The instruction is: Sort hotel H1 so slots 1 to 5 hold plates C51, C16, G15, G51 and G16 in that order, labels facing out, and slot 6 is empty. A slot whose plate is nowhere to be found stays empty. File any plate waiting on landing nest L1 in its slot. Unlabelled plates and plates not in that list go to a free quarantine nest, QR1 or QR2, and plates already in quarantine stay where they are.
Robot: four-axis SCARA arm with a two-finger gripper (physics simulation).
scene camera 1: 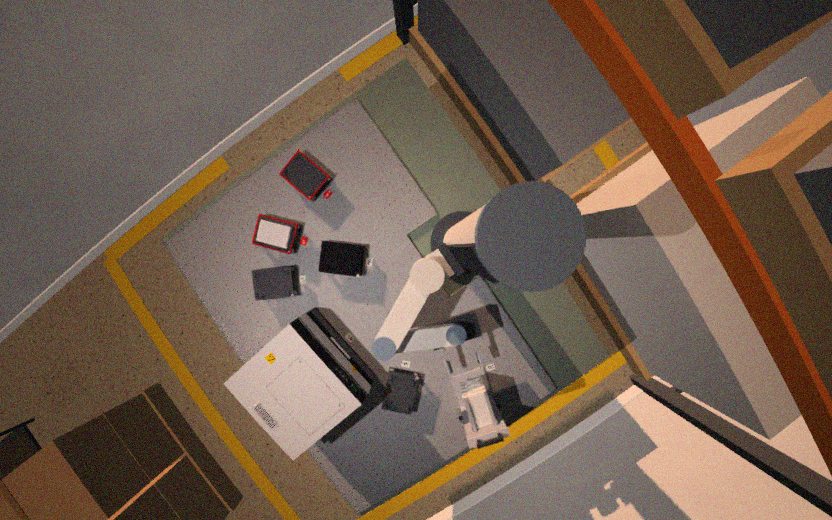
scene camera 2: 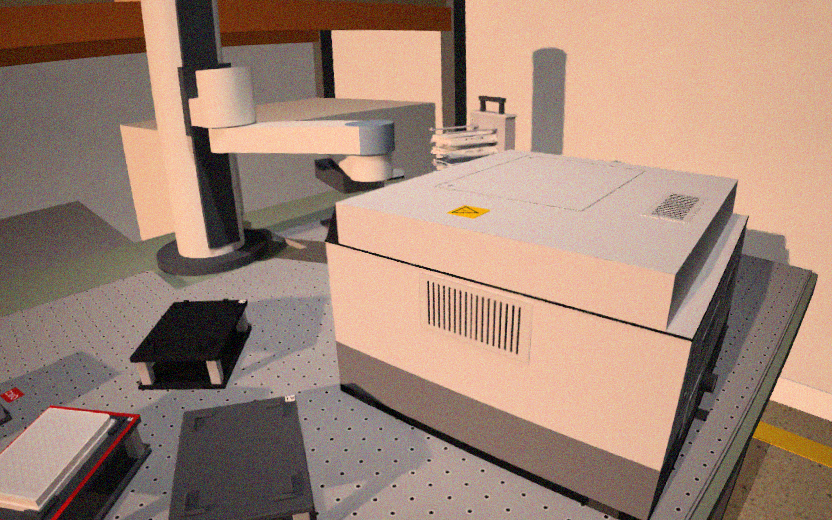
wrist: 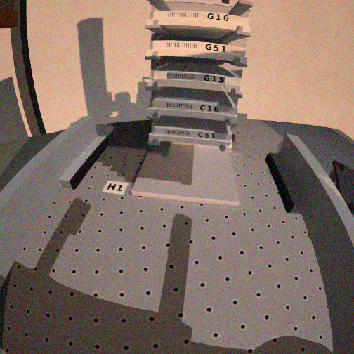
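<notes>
In the wrist view, hotel H1 (scene camera 1: 481, 404) (scene camera 2: 464, 144) holds a column of plates with labels facing out: C51 (wrist: 192, 135) lowest, then C16 (wrist: 190, 107), G15 (wrist: 195, 78), G51 (wrist: 195, 47) and G16 (wrist: 197, 18). The part above G16 is cut off, so I cannot tell about slot 6. My gripper (wrist: 187, 134) (scene camera 1: 464, 362) is open and empty, in front of the hotel and apart from it. A white plate (scene camera 1: 274, 234) (scene camera 2: 52, 456) lies on a red-edged nest. The other red-edged nest (scene camera 1: 305, 174) bears no plate. Nest labels are too small to read.
Dark nests (scene camera 1: 343, 258) (scene camera 1: 276, 282) (scene camera 1: 403, 390) without plates stand on the perforated table. A large white instrument (scene camera 1: 294, 392) (scene camera 2: 503, 306) stands beside one of them. The arm's column (scene camera 2: 168, 153) rises at the back, near a shelf beam (scene camera 1: 668, 116).
</notes>
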